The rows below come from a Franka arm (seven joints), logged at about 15 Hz.
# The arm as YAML. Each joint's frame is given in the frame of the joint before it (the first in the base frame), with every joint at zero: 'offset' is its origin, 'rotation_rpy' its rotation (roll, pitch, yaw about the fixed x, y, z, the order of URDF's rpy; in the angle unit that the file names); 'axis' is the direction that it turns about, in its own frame. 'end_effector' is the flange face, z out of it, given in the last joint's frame.
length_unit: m
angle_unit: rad
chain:
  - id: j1
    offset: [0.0, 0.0, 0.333]
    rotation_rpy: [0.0, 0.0, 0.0]
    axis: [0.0, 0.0, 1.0]
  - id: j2
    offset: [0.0, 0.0, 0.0]
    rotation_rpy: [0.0, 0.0, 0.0]
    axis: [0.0, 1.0, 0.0]
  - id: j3
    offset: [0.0, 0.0, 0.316]
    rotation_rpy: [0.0, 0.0, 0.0]
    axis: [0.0, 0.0, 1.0]
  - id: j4
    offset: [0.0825, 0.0, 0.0]
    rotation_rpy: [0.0, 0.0, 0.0]
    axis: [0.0, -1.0, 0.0]
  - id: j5
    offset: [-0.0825, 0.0, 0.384]
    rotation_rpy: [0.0, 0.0, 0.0]
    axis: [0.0, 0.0, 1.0]
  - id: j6
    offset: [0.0, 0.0, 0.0]
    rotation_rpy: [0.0, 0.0, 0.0]
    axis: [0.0, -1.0, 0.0]
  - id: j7
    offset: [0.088, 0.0, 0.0]
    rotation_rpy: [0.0, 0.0, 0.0]
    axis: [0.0, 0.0, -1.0]
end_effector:
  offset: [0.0, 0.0, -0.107]
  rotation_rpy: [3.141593, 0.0, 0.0]
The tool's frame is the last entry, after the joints.
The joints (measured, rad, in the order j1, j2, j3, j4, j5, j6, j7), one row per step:
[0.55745 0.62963 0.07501 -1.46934 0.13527 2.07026 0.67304]
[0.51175 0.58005 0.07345 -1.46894 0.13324 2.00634 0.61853]
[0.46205 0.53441 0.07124 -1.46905 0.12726 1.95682 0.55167]
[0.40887 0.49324 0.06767 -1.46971 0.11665 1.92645 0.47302]
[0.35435 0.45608 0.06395 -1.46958 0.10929 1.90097 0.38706]
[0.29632 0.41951 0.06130 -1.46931 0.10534 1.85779 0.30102]
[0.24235 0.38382 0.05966 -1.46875 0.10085 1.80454 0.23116]
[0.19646 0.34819 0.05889 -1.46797 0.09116 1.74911 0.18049]
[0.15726 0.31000 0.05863 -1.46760 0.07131 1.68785 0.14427]
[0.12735 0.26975 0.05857 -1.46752 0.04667 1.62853 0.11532]
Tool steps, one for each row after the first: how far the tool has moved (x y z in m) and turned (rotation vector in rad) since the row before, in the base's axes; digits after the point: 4 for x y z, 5 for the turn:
[0.0129 -0.0300 0.0299 -0.00234 0.00362 0.01791]
[0.0133 -0.0335 0.0277 0.00044 -0.00807 0.02468]
[0.0142 -0.0368 0.0256 0.00212 -0.02390 0.03013]
[0.0123 -0.0381 0.0234 0.00347 -0.02452 0.03341]
[0.0079 -0.0406 0.0214 -0.00112 -0.00584 0.03167]
[0.0027 -0.0379 0.0198 -0.00512 0.00677 0.02160]
[-0.0019 -0.0325 0.0194 -0.01060 0.01035 0.01245]
[-0.0062 -0.0288 0.0200 -0.02149 0.01422 0.00692]
[-0.0094 -0.0231 0.0210 -0.02581 0.01177 0.00775]

